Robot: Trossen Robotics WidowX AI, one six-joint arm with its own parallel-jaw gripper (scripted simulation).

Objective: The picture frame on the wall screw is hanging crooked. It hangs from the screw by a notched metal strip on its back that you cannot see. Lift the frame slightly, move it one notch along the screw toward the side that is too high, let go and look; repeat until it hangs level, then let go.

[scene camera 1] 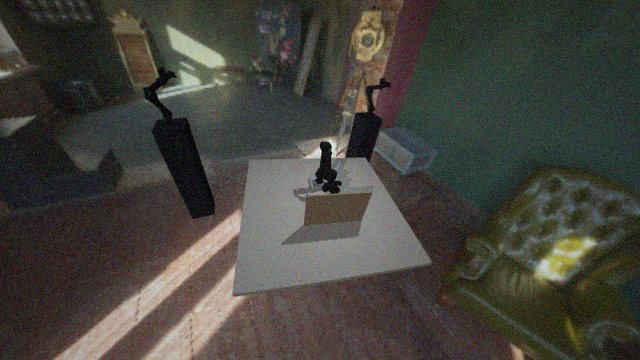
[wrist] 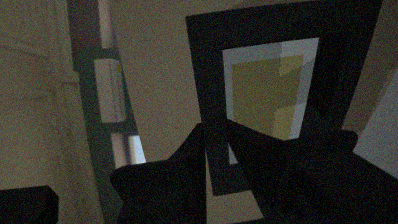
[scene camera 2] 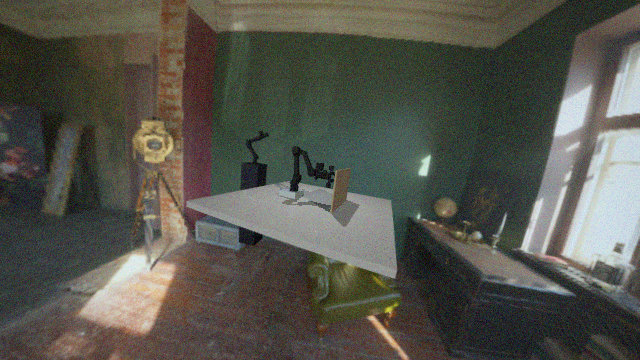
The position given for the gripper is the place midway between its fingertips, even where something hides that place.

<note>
The gripper (wrist: 212, 125) carries a picture frame (wrist: 288, 76). Also in view: a tan wall panel (scene camera 1: 342, 207).
The tan wall panel is seen too in the wrist view (wrist: 155, 55). Scene camera 1 does not show the picture frame, which is hidden by the tan wall panel. Scene camera 2 misses the picture frame, which is hidden by the tan wall panel.
</note>
